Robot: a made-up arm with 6 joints.
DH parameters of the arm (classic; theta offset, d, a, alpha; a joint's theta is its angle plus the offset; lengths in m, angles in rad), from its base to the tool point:
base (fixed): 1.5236 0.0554 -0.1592 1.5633
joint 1: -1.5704 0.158 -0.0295 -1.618
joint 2: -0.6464 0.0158 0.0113 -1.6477
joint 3: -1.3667 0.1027 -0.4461 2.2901
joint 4: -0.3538 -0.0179 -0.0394 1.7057
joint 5: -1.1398 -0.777 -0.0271 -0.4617
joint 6: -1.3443 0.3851 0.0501 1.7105
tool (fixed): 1.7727 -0.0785 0 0
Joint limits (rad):
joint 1: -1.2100..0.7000
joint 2: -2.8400..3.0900
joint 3: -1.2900..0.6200
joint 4: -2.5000..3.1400
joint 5: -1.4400..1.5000
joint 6: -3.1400..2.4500
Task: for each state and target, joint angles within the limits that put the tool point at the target. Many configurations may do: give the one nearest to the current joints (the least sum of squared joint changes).
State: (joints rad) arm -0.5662 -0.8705 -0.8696 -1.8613 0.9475 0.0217
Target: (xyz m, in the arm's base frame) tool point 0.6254 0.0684 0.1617
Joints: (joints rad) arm -1.1120 -0.8155 -1.2900 -2.4089 0.5681 0.1449
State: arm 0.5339 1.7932 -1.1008 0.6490 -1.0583 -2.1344
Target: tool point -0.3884 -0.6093 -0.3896
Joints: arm 0.7000 1.5921 -1.1457 1.4532 -1.1883 -2.3000
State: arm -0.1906 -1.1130 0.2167 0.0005 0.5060 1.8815
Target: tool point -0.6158 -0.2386 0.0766
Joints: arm -0.2379 -0.6960 0.5504 0.5990 0.9251 2.0240
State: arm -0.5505 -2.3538 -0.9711 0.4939 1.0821 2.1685
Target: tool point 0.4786 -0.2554 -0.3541
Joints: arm 0.1555 -2.7917 -0.0005 -0.0360 0.7137 2.0317
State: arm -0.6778 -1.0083 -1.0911 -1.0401 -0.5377 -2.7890
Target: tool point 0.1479 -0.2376 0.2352
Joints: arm -0.5996 -0.6301 -1.2900 -1.1260 0.1846 -2.8712
